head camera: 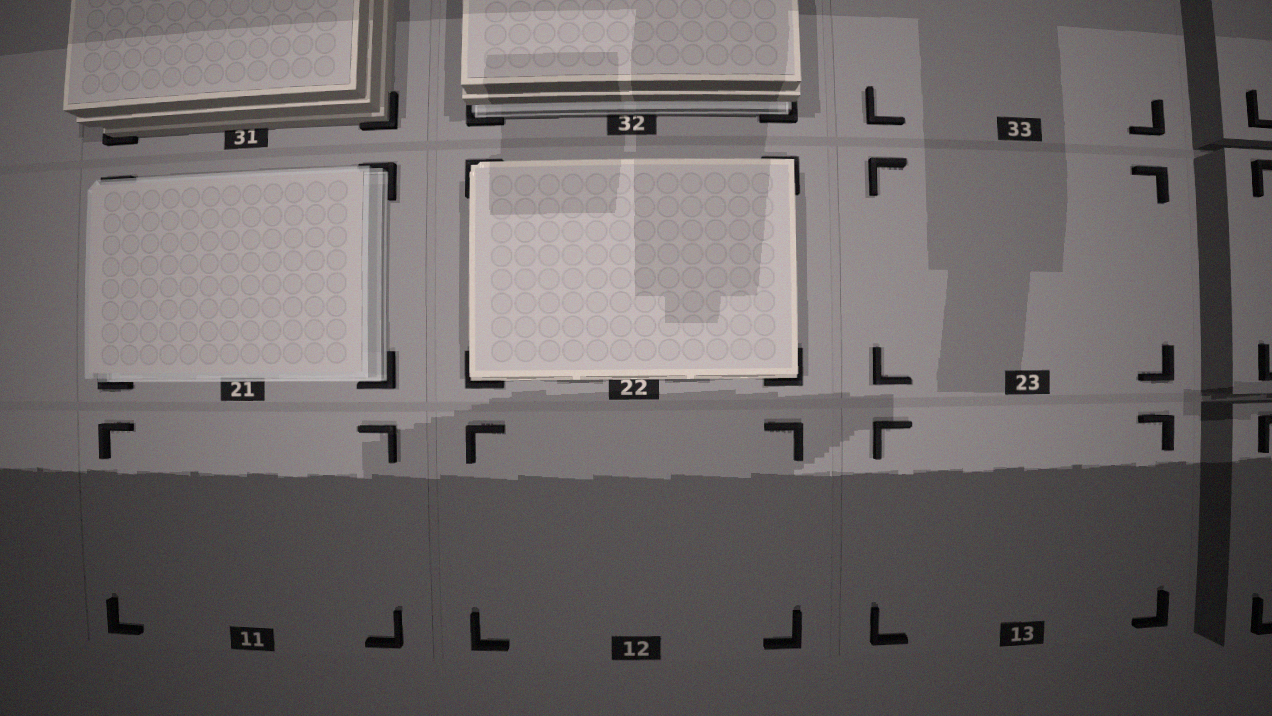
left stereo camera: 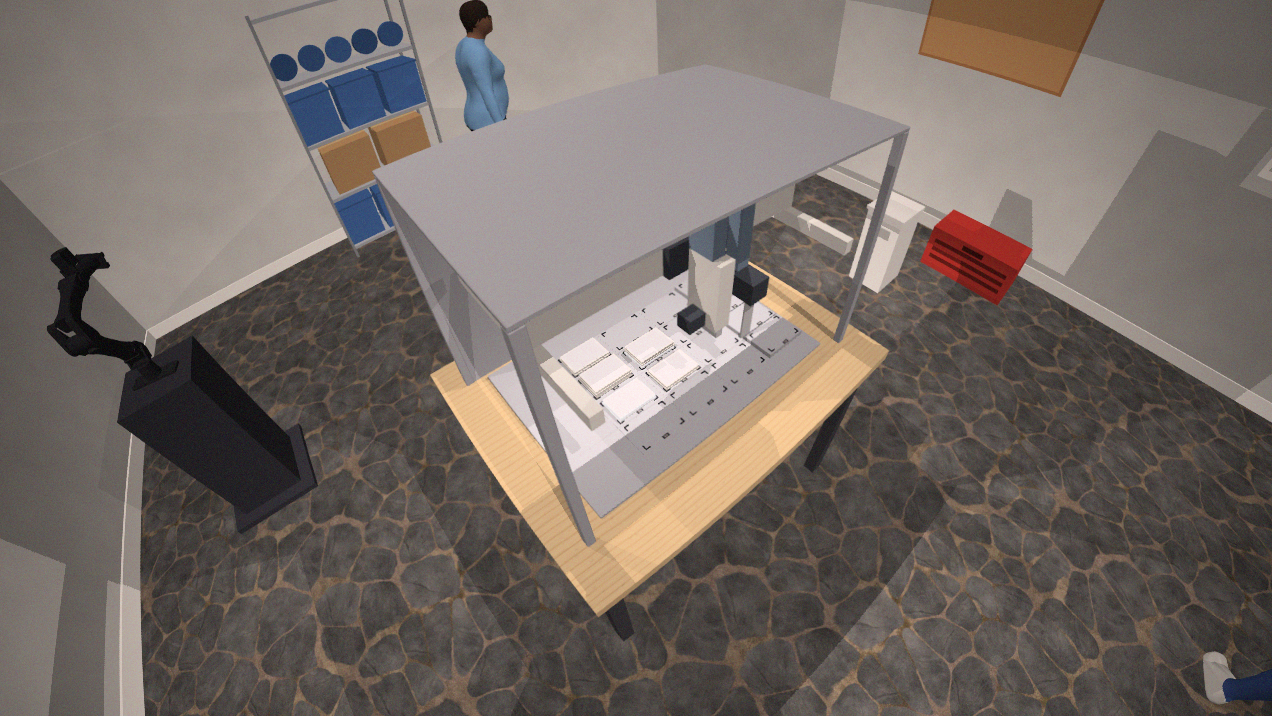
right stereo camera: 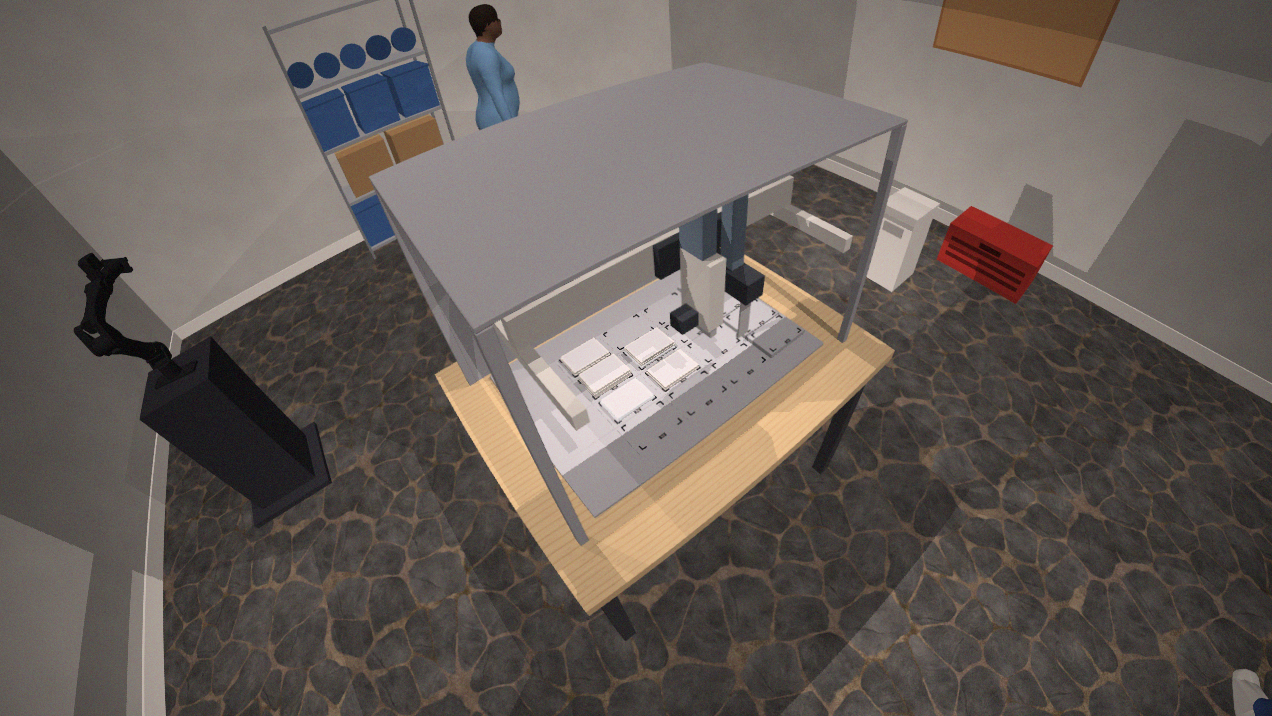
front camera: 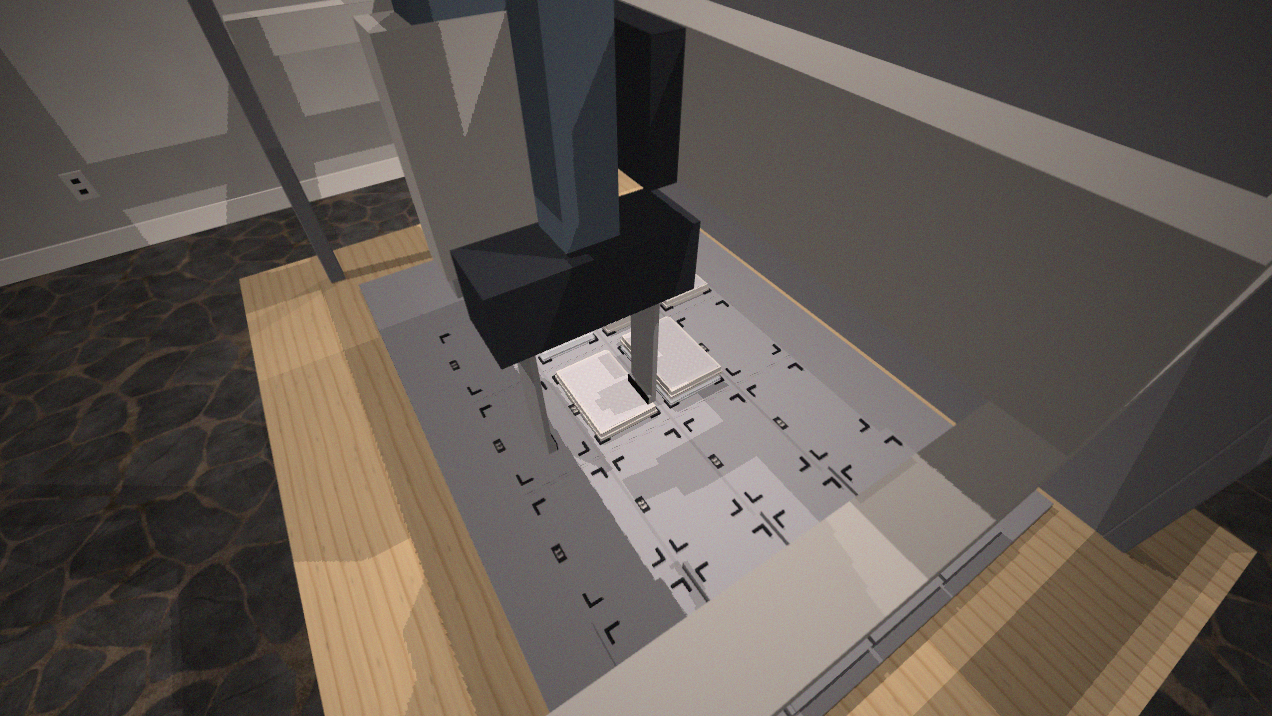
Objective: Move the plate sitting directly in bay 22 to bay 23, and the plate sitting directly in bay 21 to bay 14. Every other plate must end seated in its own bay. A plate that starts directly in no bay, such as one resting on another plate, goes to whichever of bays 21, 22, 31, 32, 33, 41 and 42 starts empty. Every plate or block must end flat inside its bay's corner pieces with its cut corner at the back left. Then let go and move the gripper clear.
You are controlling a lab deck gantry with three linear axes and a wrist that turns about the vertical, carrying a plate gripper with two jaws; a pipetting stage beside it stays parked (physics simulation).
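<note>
My gripper is open and empty, its jaws above the deck near bay 22. A cream-rimmed plate sits in bay 22, square within its corner pieces. A plate with clear edges sits in bay 21. Bay 23 holds no plate. Layered plates stand in bay 32, the topmost plate having a cream rim, and in bay 31, topped by a cream-rimmed plate. Bay 14's middle is hidden in the front view.
Bays 11, 12, 13 and 33 hold no plates. A pale pipetting stage stands beside the gripper. A pale beam crosses the front view, and a dark divider runs right of bay 13.
</note>
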